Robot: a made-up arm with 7 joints. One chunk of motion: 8 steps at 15 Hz.
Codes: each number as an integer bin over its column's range. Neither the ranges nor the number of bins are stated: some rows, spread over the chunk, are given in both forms.
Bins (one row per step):
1: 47 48 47 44 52 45
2: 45 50 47 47 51 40
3: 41 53 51 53 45 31
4: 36 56 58 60 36 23
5: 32 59 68 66 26 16
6: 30 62 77 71 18 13
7: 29 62 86 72 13 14
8: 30 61 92 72 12 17
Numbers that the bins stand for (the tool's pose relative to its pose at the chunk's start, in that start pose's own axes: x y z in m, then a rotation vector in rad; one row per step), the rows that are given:
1: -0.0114 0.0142 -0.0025 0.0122 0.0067 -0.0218
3: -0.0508 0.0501 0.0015 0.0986 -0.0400 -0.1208
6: -0.1230 0.1146 0.0278 0.2713 -0.2200 -0.2481
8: -0.1230 0.1075 0.0429 0.2809 -0.2600 -0.2198
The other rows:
2: -0.0245 0.0286 -0.0025 0.0410 0.0000 -0.0572
4: -0.0836 0.0716 0.0086 0.1658 -0.1000 -0.1774
5: -0.1099 0.0931 0.0187 0.2233 -0.1667 -0.2269
7: -0.1296 0.1146 0.0369 0.2809 -0.2533 -0.2410

